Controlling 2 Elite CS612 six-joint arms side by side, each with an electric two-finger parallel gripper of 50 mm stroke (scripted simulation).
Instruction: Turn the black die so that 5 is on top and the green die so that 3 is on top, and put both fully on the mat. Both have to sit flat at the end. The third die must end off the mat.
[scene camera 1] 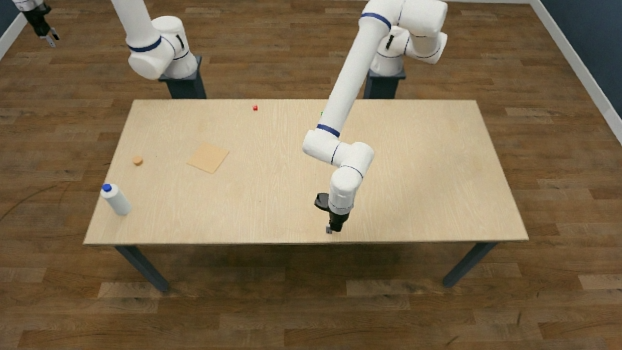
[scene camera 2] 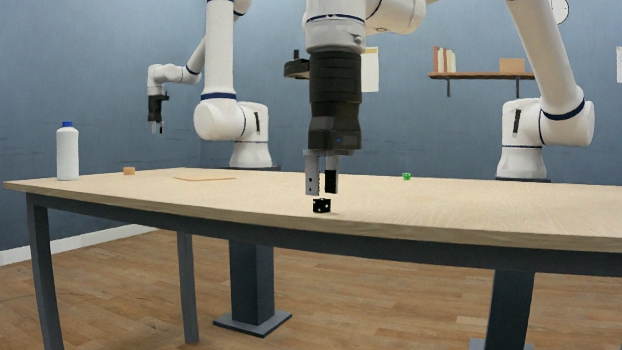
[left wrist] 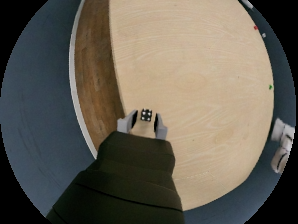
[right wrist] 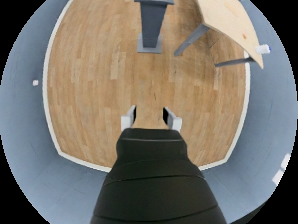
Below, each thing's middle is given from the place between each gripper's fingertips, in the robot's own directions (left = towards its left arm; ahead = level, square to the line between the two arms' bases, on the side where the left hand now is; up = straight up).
I see my left gripper (scene camera 2: 322,194) 53 cm to the left of the tan mat (scene camera 1: 208,157), 38 cm past it and 4 cm above it. Also, from my left hand: white bottle (scene camera 2: 67,137): 84 cm to the right, 12 cm behind, 4 cm above.
The white bottle lies 910 mm ahead of my right hand, 520 mm to the left of it and 100 mm below it. From my right hand the other things lie so: tan mat 830 mm to the left, 650 mm ahead, 170 mm below.
